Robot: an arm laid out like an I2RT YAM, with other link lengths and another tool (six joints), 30 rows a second.
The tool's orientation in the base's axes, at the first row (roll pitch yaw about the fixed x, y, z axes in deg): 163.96 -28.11 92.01
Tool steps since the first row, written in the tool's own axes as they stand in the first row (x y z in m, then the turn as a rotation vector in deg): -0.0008 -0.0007 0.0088 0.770 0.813 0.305; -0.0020 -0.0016 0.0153 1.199 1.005 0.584; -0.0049 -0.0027 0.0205 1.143 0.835 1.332; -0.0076 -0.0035 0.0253 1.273 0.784 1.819; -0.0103 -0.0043 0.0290 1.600 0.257 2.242; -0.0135 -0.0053 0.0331 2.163 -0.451 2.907; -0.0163 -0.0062 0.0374 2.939 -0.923 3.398; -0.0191 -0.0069 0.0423 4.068 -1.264 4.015
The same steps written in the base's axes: 0.0016 0.0034 -0.0080 0.840 0.741 0.302; 0.0025 0.0055 -0.0143 1.085 1.230 0.315; 0.0029 0.0054 -0.0203 1.117 1.543 -0.387; 0.0034 0.0053 -0.0259 1.191 1.887 -0.751; 0.0037 0.0047 -0.0305 0.782 2.422 -1.084; 0.0039 0.0039 -0.0357 0.254 3.294 -1.555; 0.0043 0.0035 -0.0409 -0.097 4.250 -1.721; 0.0049 0.0034 -0.0465 -0.301 5.564 -1.795
